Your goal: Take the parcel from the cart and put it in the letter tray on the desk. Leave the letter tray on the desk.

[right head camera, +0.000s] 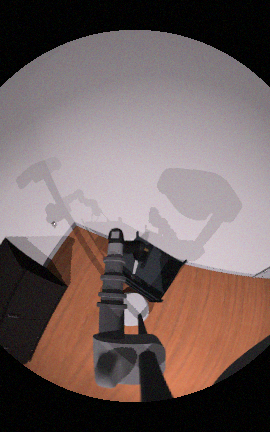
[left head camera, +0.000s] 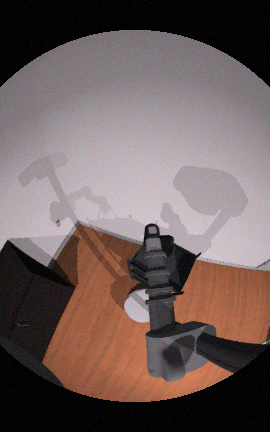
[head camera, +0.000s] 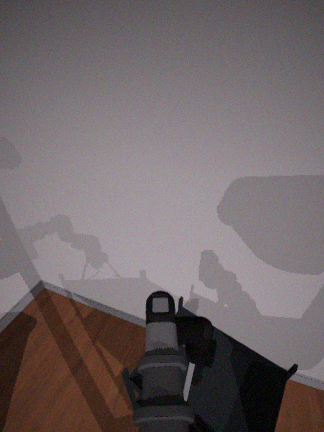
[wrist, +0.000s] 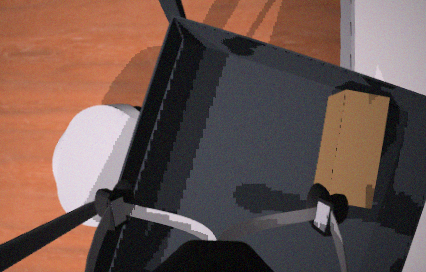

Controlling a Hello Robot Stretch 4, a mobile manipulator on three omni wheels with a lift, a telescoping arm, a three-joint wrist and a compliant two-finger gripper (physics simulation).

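Where they show: gripper, fingertip midpoint: (right head camera: 137, 265) (wrist: 219, 198); robot's base, origin of the base link: (right head camera: 130, 307) (left head camera: 142, 304).
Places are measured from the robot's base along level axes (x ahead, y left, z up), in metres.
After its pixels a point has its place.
Observation:
The parcel (wrist: 352, 145) @[x 0.497, y -0.096, z 0.687 m] is a tan box lying on the dark top of the cart (wrist: 270, 120) @[x 0.429, y -0.037, z 0.635 m] (head camera: 215, 385) @[x 0.344, y -0.188, z 0.635 m] (left head camera: 184, 265) @[x 0.299, y -0.332, z 0.635 m] (right head camera: 162, 270) @[x 0.319, y -0.279, z 0.635 m], near one rim. My gripper (wrist: 219, 198) @[x 0.339, y -0.087, z 0.748 m] is open, its fingers spread wide over the cart top with nothing between them. In the wrist view the right fingertip overlaps the parcel's lower end, and the left fingertip is over the cart's left rim. I cannot tell the height between fingertips and parcel. In the head views the arm and wrist hide most of the parcel. The desk and the letter tray do not show.
A white round object (wrist: 82, 155) @[x -0.067, y 0.067, z 0.187 m] (left head camera: 136, 306) @[x -0.010, y 0.068, z 0.187 m] (right head camera: 137, 310) @[x -0.018, y -0.083, z 0.187 m] is on the wooden floor beside the cart. A dark cabinet (left head camera: 30, 290) @[x 0.017, y 0.899, z 0.762 m] (right head camera: 30, 295) @[x -0.063, y 0.933, z 0.591 m] stands at the left. A pale wall runs behind the cart, with shadows of the robot on it.

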